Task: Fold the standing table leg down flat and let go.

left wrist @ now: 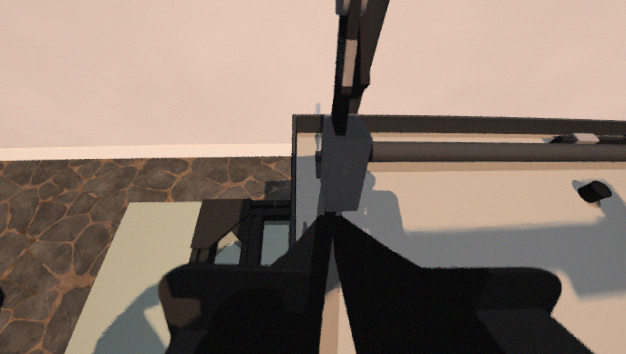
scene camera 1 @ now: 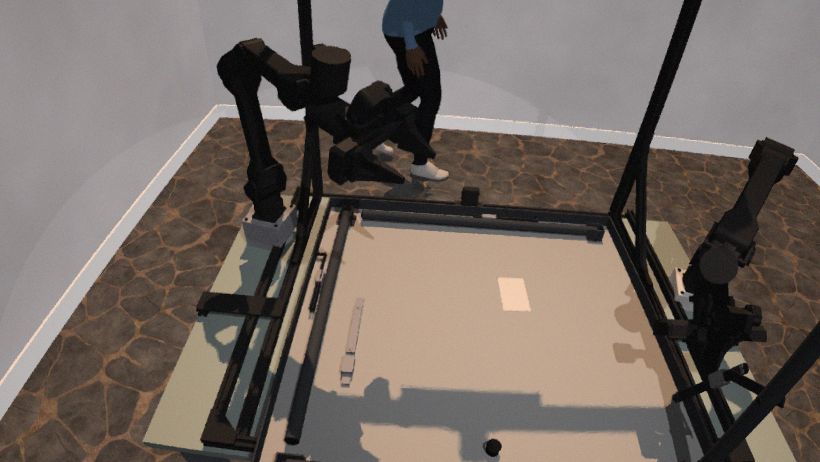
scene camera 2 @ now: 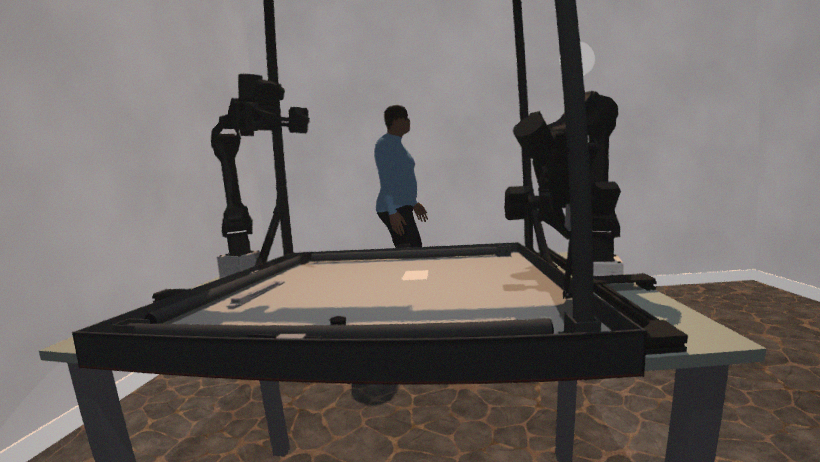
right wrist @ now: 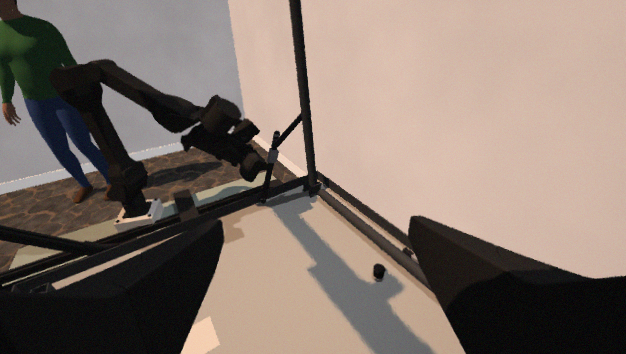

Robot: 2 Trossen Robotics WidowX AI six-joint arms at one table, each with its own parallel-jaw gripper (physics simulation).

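Frame: origin at the left arm's base, x left, y ahead, z down, level; millimetres.
Where they show: left gripper, fingertip midpoint: (left wrist: 329, 223) (scene camera 1: 708, 382) (right wrist: 268, 167); right gripper, fingertip midpoint: (scene camera 1: 420, 168) (scene camera 2: 293, 119) (right wrist: 317, 227); left arm's base, origin of the base link: (scene camera 2: 599, 259) (right wrist: 137, 210); right arm's base, origin of the base link: (scene camera 1: 269, 212) (scene camera 2: 239, 253).
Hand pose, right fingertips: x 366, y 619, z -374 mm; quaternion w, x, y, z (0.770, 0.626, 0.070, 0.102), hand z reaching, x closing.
Note:
Each offset is from my right fingertips to the centre of the thing. "pt": to the spot under its first point. Level surfaces: height alone.
The upturned tabletop {dz +376 mm} (scene camera 1: 413, 344) (scene camera 2: 344, 281) lies inside a dark rim. One dark leg (scene camera 1: 768, 381) (scene camera 2: 573, 172) (left wrist: 375, 30) (right wrist: 304, 100) stands upright at its near right corner in scene camera 1. A slim folding brace with a grey sleeve {dx +37, dy -542, dz +224 mm} (scene camera 1: 718, 378) (left wrist: 345, 165) (right wrist: 273, 155) links leg and rim. My left gripper (scene camera 1: 713, 375) (left wrist: 329, 223) is shut on the brace by the lower end of the sleeve; the fingers hide much of the contact. My right gripper (scene camera 1: 417, 167) (right wrist: 317, 227) is open and empty, raised beyond the far rim.
Folded legs {pt dx +82, dy +149, dz +350 mm} (scene camera 1: 321, 327) {pt dx -351, dy +21, dz +362 mm} (scene camera 1: 447, 219) {pt dx +246, dy -266, dz +340 mm} (scene camera 2: 344, 328) lie along the rim. Other dark posts (scene camera 1: 659, 103) (scene camera 2: 275, 114) rise beside the tabletop. A black knob {dx +194, dy -218, dz +359 mm} (scene camera 1: 492, 447) (left wrist: 594, 191) (right wrist: 379, 271) and a grey hinged strip {dx +65, dy +90, dz +369 mm} (scene camera 1: 354, 327) are on the tabletop. A person (scene camera 1: 416, 40) (scene camera 2: 395, 172) stands beyond the table.

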